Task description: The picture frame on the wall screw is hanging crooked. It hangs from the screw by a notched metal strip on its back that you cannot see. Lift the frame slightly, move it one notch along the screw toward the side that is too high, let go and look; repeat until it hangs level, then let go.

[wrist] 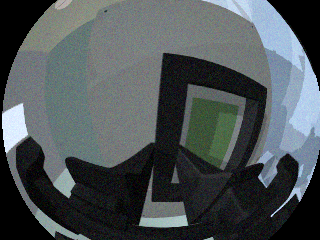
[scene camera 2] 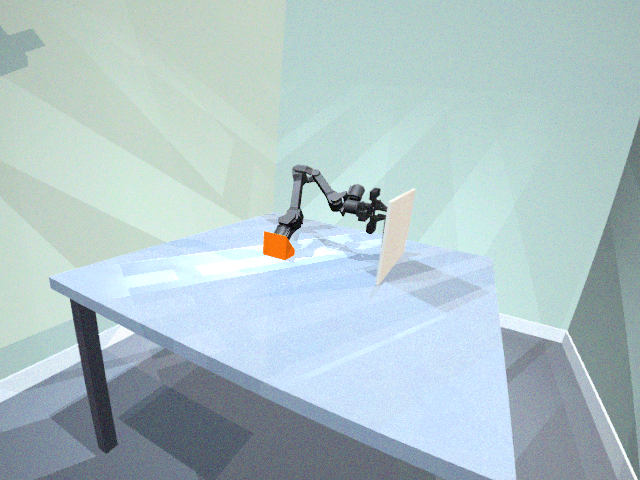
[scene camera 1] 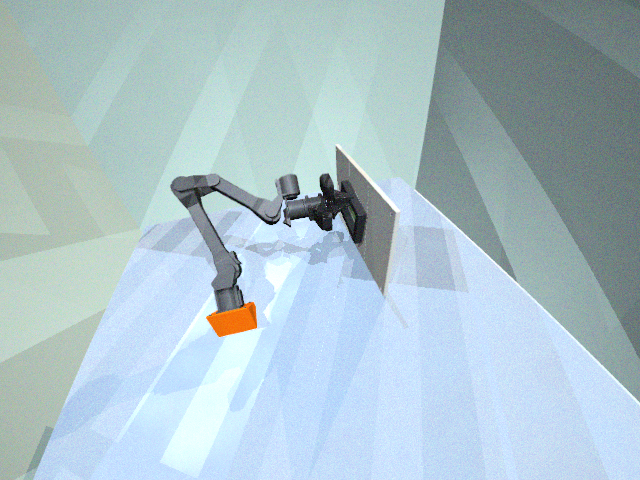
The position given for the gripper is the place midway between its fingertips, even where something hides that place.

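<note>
The gripper [scene camera 1: 353, 199] [scene camera 2: 393, 215] [wrist: 165, 147] is holding a picture frame [scene camera 1: 354, 216], and you'd find that frame [wrist: 215, 112] in the wrist view too. There's also a wall board [scene camera 1: 377, 248] [scene camera 2: 399, 209] [wrist: 125, 52] in the scene.
</note>
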